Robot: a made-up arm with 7 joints. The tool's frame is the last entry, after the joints. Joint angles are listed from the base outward.
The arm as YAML. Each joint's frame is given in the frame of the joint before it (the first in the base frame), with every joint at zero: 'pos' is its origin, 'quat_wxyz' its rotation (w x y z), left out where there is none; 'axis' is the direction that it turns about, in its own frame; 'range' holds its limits. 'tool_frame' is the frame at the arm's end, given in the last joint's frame.
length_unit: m
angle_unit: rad
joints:
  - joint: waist
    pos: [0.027, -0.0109, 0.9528]
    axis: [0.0, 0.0, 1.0]
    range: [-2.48, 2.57]
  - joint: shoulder
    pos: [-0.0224, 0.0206, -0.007]
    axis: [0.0, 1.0, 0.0]
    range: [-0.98, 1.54]
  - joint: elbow
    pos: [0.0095, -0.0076, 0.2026]
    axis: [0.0, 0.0, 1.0]
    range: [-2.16, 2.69]
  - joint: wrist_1
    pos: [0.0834, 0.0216, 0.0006]
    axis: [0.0, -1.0, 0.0]
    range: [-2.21, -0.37]
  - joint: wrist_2
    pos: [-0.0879, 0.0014, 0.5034]
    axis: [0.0, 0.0, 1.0]
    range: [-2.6, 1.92]
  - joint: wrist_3
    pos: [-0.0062, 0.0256, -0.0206]
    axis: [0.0, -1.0, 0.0]
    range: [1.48, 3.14]
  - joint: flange
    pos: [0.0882, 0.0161, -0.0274]
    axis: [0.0, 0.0, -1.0]
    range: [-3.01, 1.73]
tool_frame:
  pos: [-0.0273, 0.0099, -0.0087]
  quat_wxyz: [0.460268, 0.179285, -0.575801, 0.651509]
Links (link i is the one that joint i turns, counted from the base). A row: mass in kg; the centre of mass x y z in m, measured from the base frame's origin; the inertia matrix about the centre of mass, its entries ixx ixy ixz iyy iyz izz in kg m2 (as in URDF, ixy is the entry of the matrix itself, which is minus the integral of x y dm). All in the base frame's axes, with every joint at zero. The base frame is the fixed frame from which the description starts. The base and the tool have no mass.
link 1: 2.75; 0.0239 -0.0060 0.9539; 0.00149 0 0 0.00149 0 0.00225
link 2: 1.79; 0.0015 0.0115 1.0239; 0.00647 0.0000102 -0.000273 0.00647 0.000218 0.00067
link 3: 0.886; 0.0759 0.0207 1.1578; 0.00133 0.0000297 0 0.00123 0 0.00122
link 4: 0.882; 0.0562 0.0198 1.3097; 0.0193 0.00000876 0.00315 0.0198 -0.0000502 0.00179
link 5: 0.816; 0.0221 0.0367 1.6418; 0.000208 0 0 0.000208 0 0.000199
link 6: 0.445; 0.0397 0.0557 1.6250; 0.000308 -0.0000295 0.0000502 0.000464 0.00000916 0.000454
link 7: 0.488; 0.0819 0.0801 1.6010; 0.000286 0 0 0.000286 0 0.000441
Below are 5 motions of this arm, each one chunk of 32 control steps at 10 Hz.
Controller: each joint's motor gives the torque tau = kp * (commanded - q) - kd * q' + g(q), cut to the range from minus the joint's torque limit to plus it. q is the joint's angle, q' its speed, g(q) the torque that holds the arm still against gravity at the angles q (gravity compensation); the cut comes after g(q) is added. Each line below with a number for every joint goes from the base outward.
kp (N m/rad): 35 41 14 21 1.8 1.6 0.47
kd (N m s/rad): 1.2 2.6 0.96 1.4 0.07 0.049 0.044
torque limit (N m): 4.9 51 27 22 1.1 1.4 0.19
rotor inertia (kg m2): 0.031 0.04 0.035 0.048 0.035 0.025 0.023
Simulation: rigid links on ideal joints. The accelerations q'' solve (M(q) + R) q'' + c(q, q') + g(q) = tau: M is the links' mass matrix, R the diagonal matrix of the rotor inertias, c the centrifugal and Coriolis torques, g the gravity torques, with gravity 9.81 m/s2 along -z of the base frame. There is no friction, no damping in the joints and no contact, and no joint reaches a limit. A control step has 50 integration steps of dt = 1/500 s. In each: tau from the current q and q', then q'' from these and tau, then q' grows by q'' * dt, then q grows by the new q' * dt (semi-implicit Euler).
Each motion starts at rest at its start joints. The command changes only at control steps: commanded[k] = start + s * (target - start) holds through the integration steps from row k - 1 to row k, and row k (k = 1, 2, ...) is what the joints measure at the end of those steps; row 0 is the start. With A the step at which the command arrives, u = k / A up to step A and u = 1 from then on. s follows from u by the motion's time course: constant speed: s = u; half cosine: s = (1 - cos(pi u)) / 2; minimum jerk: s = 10 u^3 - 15 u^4 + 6 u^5; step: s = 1 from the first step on.
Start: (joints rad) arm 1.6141 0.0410 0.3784 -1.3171 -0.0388 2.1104 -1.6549
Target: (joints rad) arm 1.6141 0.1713 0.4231 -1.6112 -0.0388 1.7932 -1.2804
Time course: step
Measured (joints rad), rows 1 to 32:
1: 1.6019 0.0359 0.3932 -1.3693 -0.0142 2.0749 -1.6227
2: 1.6079 0.0698 0.4055 -1.4466 0.0323 1.9756 -1.5388
3: 1.6133 0.1312 0.4216 -1.5322 0.0620 1.8428 -1.4257
4: 1.6186 0.1920 0.4291 -1.6240 0.0483 1.7187 -1.3078
5: 1.6240 0.2371 0.4269 -1.7058 -0.0131 1.6359 -1.2062
6: 1.6268 0.2607 0.4215 -1.7594 -0.1010 1.6065 -1.1354
7: 1.6257 0.2633 0.4170 -1.7744 -0.1784 1.6240 -1.1021
8: 1.6211 0.2493 0.4141 -1.7513 -0.2106 1.6737 -1.1056
9: 1.6145 0.2238 0.4114 -1.7010 -0.1830 1.7394 -1.1393
10: 1.6078 0.1921 0.4081 -1.6401 -0.1067 1.8060 -1.1928
11: 1.6030 0.1599 0.4042 -1.5835 -0.0116 1.8610 -1.2538
12: 1.6012 0.1333 0.4016 -1.5412 0.0672 1.8960 -1.3102
13: 1.6022 0.1173 0.4022 -1.5177 0.1041 1.9076 -1.3524
14: 1.6055 0.1140 0.4073 -1.5144 0.0920 1.8970 -1.3749
15: 1.6101 0.1229 0.4163 -1.5293 0.0427 1.8692 -1.3767
16: 1.6153 0.1406 0.4268 -1.5581 -0.0208 1.8314 -1.3610
17: 1.6202 0.1624 0.4358 -1.5943 -0.0748 1.7915 -1.3335
18: 1.6240 0.1830 0.4413 -1.6302 -0.1043 1.7567 -1.3008
19: 1.6259 0.1983 0.4427 -1.6583 -0.1066 1.7327 -1.2694
20: 1.6255 0.2060 0.4405 -1.6734 -0.0895 1.7230 -1.2445
21: 1.6230 0.2058 0.4360 -1.6733 -0.0650 1.7284 -1.2295
22: 1.6190 0.1987 0.4301 -1.6600 -0.0438 1.7471 -1.2256
23: 1.6144 0.1872 0.4233 -1.6383 -0.0308 1.7745 -1.2321
24: 1.6100 0.1738 0.4165 -1.6140 -0.0256 1.8038 -1.2462
25: 1.6067 0.1617 0.4105 -1.5926 -0.0247 1.8279 -1.2646
26: 1.6050 0.1530 0.4066 -1.5781 -0.0244 1.8413 -1.2833
27: 1.6049 0.1493 0.4054 -1.5721 -0.0231 1.8420 -1.2992
28: 1.6063 0.1507 0.4072 -1.5746 -0.0216 1.8317 -1.3096
29: 1.6088 0.1563 0.4114 -1.5840 -0.0221 1.8148 -1.3136
30: 1.6119 0.1642 0.4170 -1.5977 -0.0263 1.7964 -1.3113
31: 1.6151 0.1726 0.4228 -1.6124 -0.0347 1.7809 -1.3040
32: 1.6178 0.1795 0.4279 -1.6251 -0.0452 1.7707 -1.2935

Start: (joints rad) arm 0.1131 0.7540 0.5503 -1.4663 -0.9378 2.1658 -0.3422
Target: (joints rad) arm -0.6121 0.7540 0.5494 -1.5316 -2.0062 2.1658 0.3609
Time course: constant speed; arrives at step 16
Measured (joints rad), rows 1 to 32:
1: 0.0843 0.7560 0.5775 -1.4768 -0.9527 2.1670 -0.3373
2: 0.0459 0.7562 0.6047 -1.4884 -1.0001 2.1738 -0.3201
3: 0.0063 0.7548 0.6199 -1.4943 -1.0811 2.1855 -0.2873
4: -0.0385 0.7531 0.6260 -1.4961 -1.1819 2.1975 -0.2395
5: -0.0884 0.7514 0.6228 -1.4952 -1.2829 2.2048 -0.1802
6: -0.1419 0.7500 0.6106 -1.4925 -1.3688 2.2033 -0.1147
7: -0.1977 0.7493 0.5915 -1.4897 -1.4347 2.1921 -0.0484
8: -0.2544 0.7492 0.5684 -1.4878 -1.4866 2.1742 0.0141
9: -0.3104 0.7497 0.5447 -1.4877 -1.5362 2.1547 0.0696
10: -0.3644 0.7506 0.5233 -1.4901 -1.5947 2.1392 0.1169
11: -0.4154 0.7518 0.5069 -1.4947 -1.6671 2.1306 0.1566
12: -0.4630 0.7534 0.4970 -1.5013 -1.7510 2.1293 0.1903
13: -0.5073 0.7550 0.4942 -1.5093 -1.8382 2.1334 0.2209
14: -0.5488 0.7565 0.4983 -1.5177 -1.9193 2.1405 0.2511
15: -0.5882 0.7577 0.5081 -1.5259 -1.9880 2.1489 0.2837
16: -0.6265 0.7582 0.5220 -1.5333 -2.0436 2.1575 0.3205
17: -0.6348 0.7557 0.5105 -1.5300 -2.0771 2.1636 0.3577
18: -0.6344 0.7540 0.4993 -1.5244 -2.0815 2.1586 0.3880
19: -0.6351 0.7530 0.4987 -1.5220 -2.0610 2.1451 0.4069
20: -0.6326 0.7523 0.5036 -1.5216 -2.0282 2.1323 0.4133
21: -0.6274 0.7524 0.5133 -1.5229 -1.9981 2.1289 0.4083
22: -0.6205 0.7529 0.5269 -1.5255 -1.9813 2.1381 0.3953
23: -0.6130 0.7536 0.5424 -1.5290 -1.9801 2.1571 0.3783
24: -0.6058 0.7542 0.5579 -1.5327 -1.9896 2.1784 0.3613
25: -0.5999 0.7545 0.5714 -1.5360 -2.0015 2.1942 0.3478
26: -0.5959 0.7545 0.5814 -1.5383 -2.0085 2.2000 0.3395
27: -0.5943 0.7544 0.5867 -1.5392 -2.0074 2.1958 0.3373
28: -0.5952 0.7540 0.5870 -1.5387 -1.9999 2.1859 0.3404
29: -0.5982 0.7536 0.5826 -1.5369 -1.9910 2.1754 0.3474
30: -0.6028 0.7531 0.5743 -1.5343 -1.9860 2.1681 0.3562
31: -0.6082 0.7528 0.5636 -1.5316 -1.9879 2.1647 0.3647
32: -0.6136 0.7527 0.5519 -1.5293 -1.9964 2.1636 0.3712

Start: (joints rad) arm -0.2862 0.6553 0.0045 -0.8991 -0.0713 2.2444 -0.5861
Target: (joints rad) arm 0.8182 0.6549 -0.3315 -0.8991 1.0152 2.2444 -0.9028
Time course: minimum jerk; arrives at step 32
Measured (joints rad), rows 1 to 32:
1: -0.2860 0.6553 0.0042 -0.8991 -0.0712 2.2444 -0.5861
2: -0.2847 0.6553 0.0026 -0.8991 -0.0705 2.2444 -0.5862
3: -0.2810 0.6553 -0.0016 -0.8990 -0.0678 2.2443 -0.5867
4: -0.2737 0.6553 -0.0088 -0.8991 -0.0611 2.2441 -0.5881
5: -0.2617 0.6554 -0.0187 -0.8992 -0.0485 2.2436 -0.5907
6: -0.2438 0.6556 -0.0308 -0.8996 -0.0284 2.2430 -0.5953
7: -0.2193 0.6559 -0.0443 -0.9002 -0.0003 2.2423 -0.6020
8: -0.1874 0.6563 -0.0583 -0.9010 0.0355 2.2418 -0.6112
9: -0.1480 0.6568 -0.0720 -0.9019 0.0778 2.2417 -0.6227
10: -0.1014 0.6574 -0.0850 -0.9027 0.1254 2.2420 -0.6362
11: -0.0479 0.6579 -0.0971 -0.9033 0.1772 2.2426 -0.6512
12: 0.0113 0.6584 -0.1083 -0.9037 0.2322 2.2431 -0.6674
13: 0.0751 0.6587 -0.1191 -0.9037 0.2901 2.2432 -0.6841
14: 0.1421 0.6590 -0.1300 -0.9035 0.3502 2.2427 -0.7011
15: 0.2109 0.6591 -0.1414 -0.9031 0.4122 2.2415 -0.7181
16: 0.2800 0.6590 -0.1539 -0.9024 0.4755 2.2398 -0.7351
17: 0.3481 0.6587 -0.1677 -0.9016 0.5391 2.2382 -0.7521
18: 0.4140 0.6583 -0.1828 -0.9006 0.6022 2.2369 -0.7692
19: 0.4767 0.6578 -0.1989 -0.8997 0.6637 2.2363 -0.7864
20: 0.5356 0.6572 -0.2156 -0.8987 0.7225 2.2364 -0.8036
21: 0.5900 0.6566 -0.2322 -0.8978 0.7776 2.2370 -0.8207
22: 0.6394 0.6560 -0.2482 -0.8970 0.8282 2.2378 -0.8374
23: 0.6834 0.6554 -0.2629 -0.8962 0.8734 2.2386 -0.8531
24: 0.7218 0.6549 -0.2757 -0.8956 0.9126 2.2391 -0.8675
25: 0.7543 0.6546 -0.2864 -0.8951 0.9453 2.2391 -0.8800
26: 0.7808 0.6543 -0.2948 -0.8947 0.9712 2.2388 -0.8903
27: 0.8013 0.6542 -0.3012 -0.8944 0.9904 2.2381 -0.8981
28: 0.8158 0.6542 -0.3059 -0.8943 1.0032 2.2375 -0.9034
29: 0.8246 0.6543 -0.3093 -0.8944 1.0105 2.2371 -0.9062
30: 0.8285 0.6545 -0.3123 -0.8948 1.0134 2.2371 -0.9070
31: 0.8282 0.6547 -0.3154 -0.8955 1.0132 2.2377 -0.9062
32: 0.8253 0.6549 -0.3194 -0.8966 1.0117 2.2392 -0.9045

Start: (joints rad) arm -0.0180 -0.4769 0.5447 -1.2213 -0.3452 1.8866 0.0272
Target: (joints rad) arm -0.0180 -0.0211 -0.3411 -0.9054 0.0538 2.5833 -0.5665
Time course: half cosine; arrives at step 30
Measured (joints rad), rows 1 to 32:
1: -0.0175 -0.4762 0.5445 -1.2207 -0.3450 1.8871 0.0270
2: -0.0161 -0.4738 0.5433 -1.2186 -0.3435 1.8899 0.0262
3: -0.0143 -0.4693 0.5398 -1.2146 -0.3395 1.8975 0.0239
4: -0.0123 -0.4627 0.5323 -1.2085 -0.3317 1.9118 0.0193
5: -0.0107 -0.4538 0.5191 -1.2004 -0.3199 1.9330 0.0113
6: -0.0096 -0.4426 0.4992 -1.1901 -0.3049 1.9593 -0.0005
7: -0.0093 -0.4289 0.4720 -1.1781 -0.2879 1.9884 -0.0166
8: -0.0099 -0.4127 0.4377 -1.1648 -0.2703 2.0181 -0.0369
9: -0.0112 -0.3941 0.3970 -1.1509 -0.2530 2.0472 -0.0613
10: -0.0132 -0.3731 0.3513 -1.1369 -0.2362 2.0758 -0.0891
11: -0.0156 -0.3500 0.3021 -1.1234 -0.2198 2.1045 -0.1198
12: -0.0179 -0.3252 0.2511 -1.1105 -0.2031 2.1343 -0.1527
13: -0.0199 -0.2992 0.1995 -1.0979 -0.1857 2.1658 -0.1869
14: -0.0214 -0.2728 0.1487 -1.0853 -0.1672 2.1990 -0.2218
15: -0.0223 -0.2465 0.0993 -1.0723 -0.1477 2.2336 -0.2568
16: -0.0225 -0.2210 0.0517 -1.0584 -0.1273 2.2691 -0.2912
17: -0.0224 -0.1966 0.0061 -1.0435 -0.1064 2.3051 -0.3245
18: -0.0219 -0.1736 -0.0377 -1.0276 -0.0854 2.3411 -0.3566
19: -0.0214 -0.1522 -0.0798 -1.0111 -0.0646 2.3769 -0.3870
20: -0.0211 -0.1323 -0.1203 -0.9945 -0.0443 2.4118 -0.4158
21: -0.0210 -0.1138 -0.1591 -0.9784 -0.0249 2.4451 -0.4427
22: -0.0211 -0.0967 -0.1960 -0.9634 -0.0067 2.4759 -0.4679
23: -0.0215 -0.0809 -0.2303 -0.9500 0.0098 2.5033 -0.4912
24: -0.0220 -0.0664 -0.2615 -0.9386 0.0242 2.5268 -0.5125
25: -0.0225 -0.0535 -0.2888 -0.9294 0.0362 2.5460 -0.5318
26: -0.0227 -0.0422 -0.3115 -0.9222 0.0456 2.5610 -0.5487
27: -0.0228 -0.0329 -0.3294 -0.9169 0.0522 2.5721 -0.5629
28: -0.0226 -0.0256 -0.3420 -0.9134 0.0562 2.5796 -0.5741
29: -0.0223 -0.0208 -0.3493 -0.9116 0.0578 2.5838 -0.5819
30: -0.0219 -0.0185 -0.3516 -0.9111 0.0574 2.5846 -0.5861
31: -0.0210 -0.0181 -0.3501 -0.9111 0.0553 2.5826 -0.5865
32: -0.0195 -0.0185 -0.3465 -0.9102 0.0526 2.5794 -0.5836

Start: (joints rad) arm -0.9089 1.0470 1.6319 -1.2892 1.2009 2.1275 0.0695
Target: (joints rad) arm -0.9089 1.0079 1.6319 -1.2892 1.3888 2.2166 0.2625
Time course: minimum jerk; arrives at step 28
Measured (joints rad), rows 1 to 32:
1: -0.9089 1.0470 1.6319 -1.2892 1.2009 2.1275 0.0695
2: -0.9089 1.0469 1.6319 -1.2892 1.2011 2.1276 0.0696
3: -0.9089 1.0467 1.6318 -1.2892 1.2017 2.1279 0.0699
4: -0.9090 1.0463 1.6316 -1.2892 1.2033 2.1288 0.0706
5: -0.9090 1.0456 1.6315 -1.2892 1.2063 2.1304 0.0722
6: -0.9090 1.0446 1.6313 -1.2892 1.2111 2.1328 0.0750
7: -0.9090 1.0434 1.6312 -1.2892 1.2178 2.1362 0.0793
8: -0.9090 1.0418 1.6312 -1.2892 1.2262 2.1403 0.0854
9: -0.9091 1.0400 1.6312 -1.2892 1.2361 2.1451 0.0936
10: -0.9091 1.0379 1.6312 -1.2892 1.2471 2.1502 0.1036
11: -0.9091 1.0356 1.6313 -1.2891 1.2588 2.1557 0.1154
12: -0.9091 1.0331 1.6314 -1.2891 1.2709 2.1613 0.1287
13: -0.9091 1.0306 1.6315 -1.2891 1.2834 2.1672 0.1430
14: -0.9090 1.0279 1.6317 -1.2891 1.2961 2.1732 0.1579
15: -0.9090 1.0252 1.6319 -1.2891 1.3089 2.1793 0.1730
16: -0.9089 1.0226 1.6321 -1.2891 1.3216 2.1853 0.1877
17: -0.9089 1.0201 1.6323 -1.2891 1.3339 2.1910 0.2017
18: -0.9088 1.0177 1.6324 -1.2892 1.3454 2.1963 0.2148
19: -0.9087 1.0155 1.6326 -1.2892 1.3559 2.2011 0.2266
20: -0.9087 1.0136 1.6326 -1.2893 1.3651 2.2053 0.2371
21: -0.9087 1.0119 1.6327 -1.2893 1.3729 2.2089 0.2461
22: -0.9086 1.0106 1.6327 -1.2893 1.3792 2.2118 0.2535
23: -0.9086 1.0095 1.6327 -1.2893 1.3839 2.2141 0.2594
24: -0.9087 1.0087 1.6326 -1.2893 1.3873 2.2157 0.2637
25: -0.9087 1.0082 1.6325 -1.2893 1.3893 2.2166 0.2665
26: -0.9087 1.0079 1.6325 -1.2893 1.3902 2.2170 0.2678
27: -0.9088 1.0078 1.6324 -1.2893 1.3901 2.2170 0.2680
28: -0.9088 1.0078 1.6322 -1.2892 1.3894 2.2167 0.2671
29: -0.9089 1.0079 1.6321 -1.2892 1.3886 2.2164 0.2655
30: -0.9089 1.0079 1.6319 -1.2892 1.3880 2.2162 0.2637
31: -0.9090 1.0079 1.6318 -1.2891 1.3878 2.2162 0.2619
32: -0.9090 1.0080 1.6317 -1.2891 1.3881 2.2165 0.2606

